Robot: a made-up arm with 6 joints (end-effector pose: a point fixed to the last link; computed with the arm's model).
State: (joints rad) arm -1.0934 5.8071 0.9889 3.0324 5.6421 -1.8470
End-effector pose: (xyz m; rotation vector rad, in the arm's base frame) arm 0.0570 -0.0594 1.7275 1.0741 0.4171 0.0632
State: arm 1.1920 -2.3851 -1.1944 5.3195 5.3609 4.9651
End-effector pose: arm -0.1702 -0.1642 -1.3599 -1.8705 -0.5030 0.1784
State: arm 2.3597 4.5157 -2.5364 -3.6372 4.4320 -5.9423
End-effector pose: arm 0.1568 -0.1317 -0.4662 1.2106 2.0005 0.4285
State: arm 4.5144 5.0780 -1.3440 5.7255 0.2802 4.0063
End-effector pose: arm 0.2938 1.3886 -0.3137 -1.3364 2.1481 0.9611
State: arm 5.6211 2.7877 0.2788 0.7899 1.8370 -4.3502
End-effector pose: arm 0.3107 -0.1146 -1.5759 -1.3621 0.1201 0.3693
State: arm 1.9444 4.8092 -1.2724 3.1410 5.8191 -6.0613
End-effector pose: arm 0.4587 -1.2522 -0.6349 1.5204 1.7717 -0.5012
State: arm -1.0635 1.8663 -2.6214 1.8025 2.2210 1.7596
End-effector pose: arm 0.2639 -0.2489 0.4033 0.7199 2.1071 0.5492
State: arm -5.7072 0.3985 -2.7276 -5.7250 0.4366 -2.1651
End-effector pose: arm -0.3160 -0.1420 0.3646 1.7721 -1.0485 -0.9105
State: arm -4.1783 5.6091 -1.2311 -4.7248 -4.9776 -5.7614
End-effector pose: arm 0.6043 -1.2759 0.5661 -0.9635 -1.8128 1.8236
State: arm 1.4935 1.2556 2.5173 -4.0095 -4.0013 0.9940
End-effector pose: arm -0.0528 0.4773 -0.2462 -1.2700 -0.4314 0.3942
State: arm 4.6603 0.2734 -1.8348 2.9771 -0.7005 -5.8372
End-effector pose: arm 0.0539 0.6667 1.0944 -0.6593 0.7621 1.7508
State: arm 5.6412 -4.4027 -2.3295 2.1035 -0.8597 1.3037
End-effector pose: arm 0.4031 -0.3478 0.6723 -0.4440 -0.9371 2.7608
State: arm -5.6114 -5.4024 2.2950 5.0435 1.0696 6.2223
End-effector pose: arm 0.5521 0.3682 -0.1758 1.8907 -1.2253 1.0577
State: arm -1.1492 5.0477 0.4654 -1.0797 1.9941 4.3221
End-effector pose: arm -0.6246 1.2636 1.0333 -0.8027 -1.9443 2.0975
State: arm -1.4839 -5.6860 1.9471 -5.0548 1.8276 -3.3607
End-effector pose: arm 0.2065 -0.9432 0.1990 -0.9294 1.2370 -0.2114
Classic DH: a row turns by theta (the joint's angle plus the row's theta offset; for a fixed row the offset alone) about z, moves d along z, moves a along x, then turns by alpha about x. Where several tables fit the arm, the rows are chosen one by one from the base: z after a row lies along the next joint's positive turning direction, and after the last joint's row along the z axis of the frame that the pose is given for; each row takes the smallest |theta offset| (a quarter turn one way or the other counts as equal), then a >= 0, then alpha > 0; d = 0 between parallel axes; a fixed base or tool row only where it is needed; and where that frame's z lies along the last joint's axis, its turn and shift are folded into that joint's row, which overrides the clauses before.
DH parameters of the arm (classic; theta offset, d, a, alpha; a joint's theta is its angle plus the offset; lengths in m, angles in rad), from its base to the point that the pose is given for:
joint 1: 0 0.12 0 -1.5708
joint 2: -1.5708 0 0.935 0
joint 3: 1.5708 0.03 0 1.5708
joint 4: 0 0.843 0 -1.5708
joint 5: 0 0 0 1.5708
joint 6: 0 0.103 0 0

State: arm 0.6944 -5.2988 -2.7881 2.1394 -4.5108 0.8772
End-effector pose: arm -0.0804 0.0827 0.3947 -2.0887 0.1729 0.5045
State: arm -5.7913 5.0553 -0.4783 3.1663 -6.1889 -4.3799
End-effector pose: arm -1.6149 -0.8315 0.2971 1.3793 -1.2027 -0.5106
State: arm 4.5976 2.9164 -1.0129 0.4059 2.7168 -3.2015
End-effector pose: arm -0.0571 -0.9035 -1.0729 -1.2748 1.0806 0.6481
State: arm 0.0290 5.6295 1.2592 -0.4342 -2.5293 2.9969
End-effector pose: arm -0.1824 0.0496 1.5166 -2.5131 0.4465 1.7158
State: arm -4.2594 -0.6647 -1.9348 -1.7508 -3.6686 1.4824
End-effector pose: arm 0.4380 -0.8520 0.2053 -0.8160 -0.2373 -1.1085
